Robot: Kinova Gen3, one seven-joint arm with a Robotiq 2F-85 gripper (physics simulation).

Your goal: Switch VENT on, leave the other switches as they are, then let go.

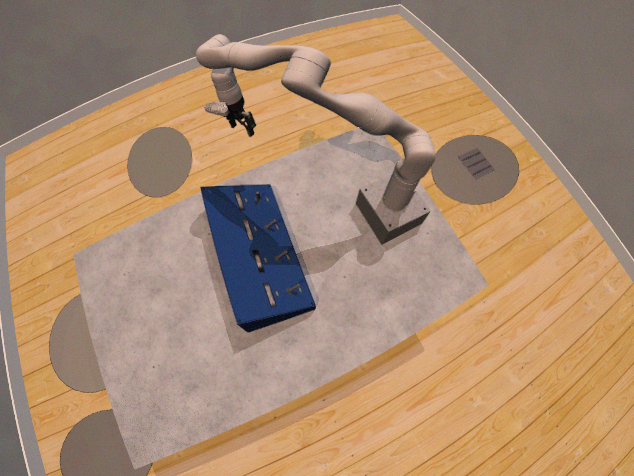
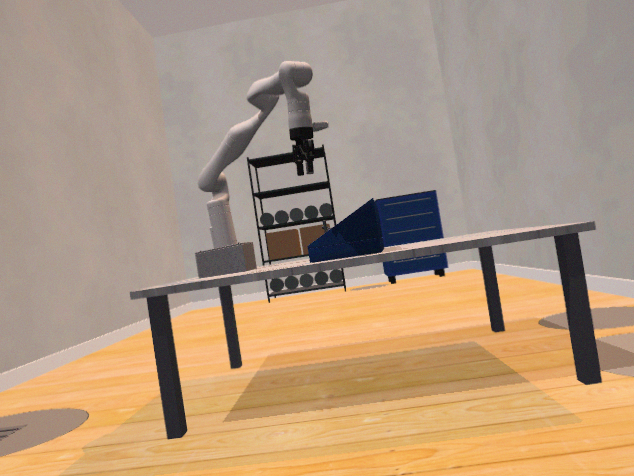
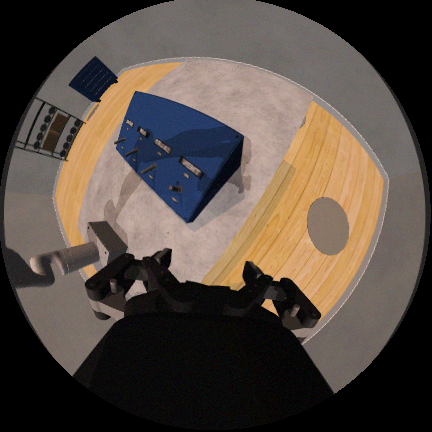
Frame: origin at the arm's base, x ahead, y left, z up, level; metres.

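Where they show: gripper, fingertip midpoint: (image 1: 242, 130) (image 2: 305, 174) (image 3: 207, 263); arm's base at its link origin: (image 1: 394, 200) (image 2: 226, 246) (image 3: 93, 251).
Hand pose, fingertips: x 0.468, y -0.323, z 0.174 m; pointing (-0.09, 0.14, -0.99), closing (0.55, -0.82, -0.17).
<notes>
Things, the pixels of their top centre, and the offset from my fingertips. Level surfaces: height alone.
- VENT switch at its top centre: (image 3: 169, 186) (image 1: 257, 192) dx +0.002, dy +0.169, dz -0.144 m
- neighbouring BRAKE lever at its top centre: (image 3: 143, 167) (image 1: 271, 221) dx -0.017, dy +0.288, dz -0.156 m
- FAN lever at its top centre: (image 1: 282, 252) (image 3: 126, 150) dx -0.024, dy +0.408, dz -0.156 m
- DRIVE lever at its top centre: (image 1: 294, 286) (image 3: 115, 138) dx -0.031, dy +0.528, dz -0.156 m
- grey table at its surface level: dz -0.287 m
A blue sloped switch panel (image 1: 230, 266) (image 2: 353, 235) (image 3: 155, 110) stands on the table. The VENT switch (image 1: 257, 196) (image 3: 175, 188) is at the panel end nearest the gripper; its label (image 3: 191, 167) is blurred. Its lever leans at a different angle from the neighbouring BRAKE lever (image 1: 271, 224) (image 3: 149, 169), more toward its ON mark. BRAKE, the FAN lever (image 1: 282, 255) (image 3: 131, 152) and the DRIVE lever (image 1: 294, 288) (image 3: 120, 141) lean alike toward the panel's low edge. My gripper (image 1: 241, 129) (image 2: 305, 172) (image 3: 207, 263) is open and empty, high above and apart from the panel.
The robot's base block (image 1: 376, 220) (image 2: 225, 260) (image 3: 107, 242) is fixed on the grey table (image 1: 153, 333) (image 2: 512, 233) (image 3: 240, 85), facing the panel's low edge. A blue cabinet (image 2: 409, 210) (image 3: 92, 77) and a shelf rack (image 2: 271, 160) stand beyond the table.
</notes>
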